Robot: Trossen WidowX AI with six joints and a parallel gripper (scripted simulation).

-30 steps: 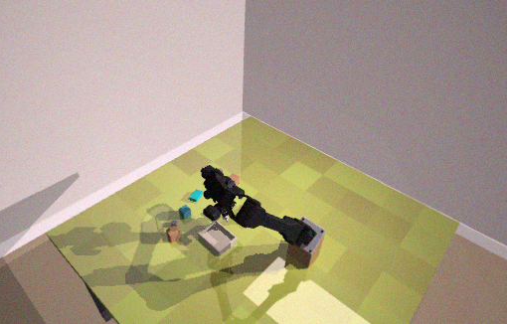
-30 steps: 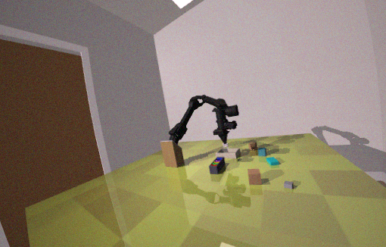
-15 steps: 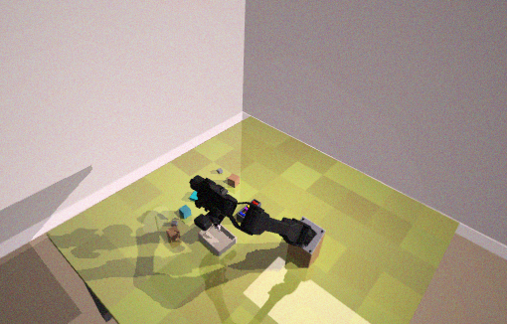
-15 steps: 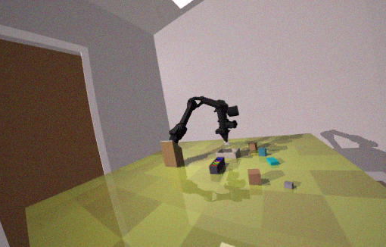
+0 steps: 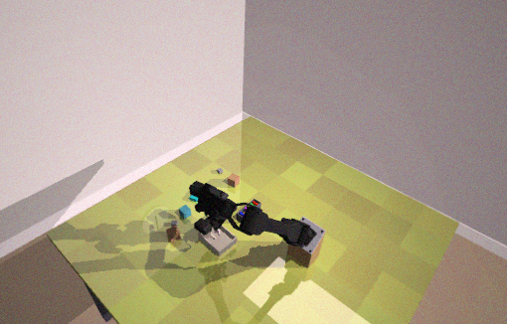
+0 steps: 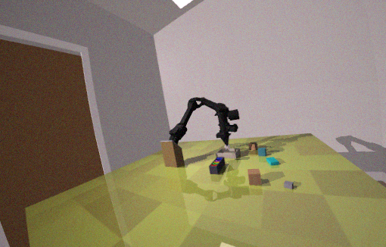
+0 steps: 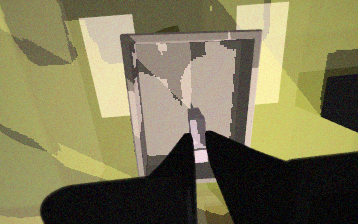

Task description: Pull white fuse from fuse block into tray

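Right now the white fuse is 10 mm below my gripper tip. From my gripper tip the other things lie so: tray: 60 mm below.
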